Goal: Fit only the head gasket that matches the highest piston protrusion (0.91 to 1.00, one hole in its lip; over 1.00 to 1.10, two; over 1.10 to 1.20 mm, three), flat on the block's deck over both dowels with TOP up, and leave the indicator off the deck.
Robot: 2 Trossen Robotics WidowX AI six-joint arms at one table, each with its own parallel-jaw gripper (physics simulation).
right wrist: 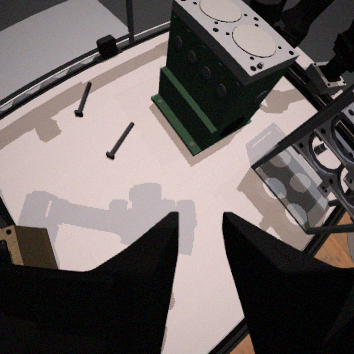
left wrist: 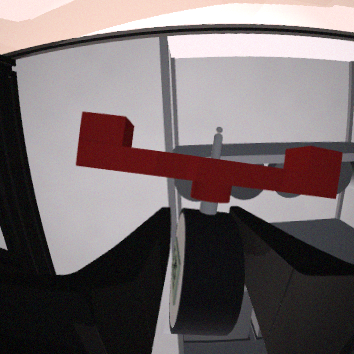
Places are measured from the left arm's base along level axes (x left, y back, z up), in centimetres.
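Where they show: left gripper, fingertip midpoint: (left wrist: 199, 214); right gripper, fingertip midpoint: (right wrist: 200, 219); left arm's base, origin of the base link: (right wrist: 329, 73).
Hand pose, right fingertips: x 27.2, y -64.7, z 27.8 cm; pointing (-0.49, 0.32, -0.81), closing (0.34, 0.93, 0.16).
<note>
Things, the pixels of their centre, and the offset from my right fingertips.
- dial indicator, body centre: (left wrist: 203, 237) dy +26.2, dx -48.8, dz -19.5 cm
- green engine block, body centre: (right wrist: 215, 75) dy +19.4, dx -25.8, dz -20.9 cm
- dark rack frame, body centre: (right wrist: 339, 167) dy +35.0, dx +0.7, dz -18.9 cm
A dial indicator (left wrist: 214, 270) with a black round body, thin stem and red bridge is held upright between the fingers of my left gripper (left wrist: 199, 214). Its bridge spans across in front of the fingertips, and the deck does not show in that view. The green engine block (right wrist: 200, 92) stands at the upper middle of the right wrist view, its pale deck (right wrist: 225, 27) bare around two round piston tops. Dark gaskets (right wrist: 332, 175) with large bores show at the right edge; their lip holes cannot be read. My right gripper (right wrist: 200, 219) is open and empty, in front of the block.
A dark rack frame (right wrist: 295, 136) surrounds the gaskets. Two bolts (right wrist: 85, 99) (right wrist: 121, 140) lie left of the block. A brown block (right wrist: 39, 245) is at the lower left, and a small black cube (right wrist: 107, 45) sits at the table's far edge. Grey panels and posts stand behind the indicator.
</note>
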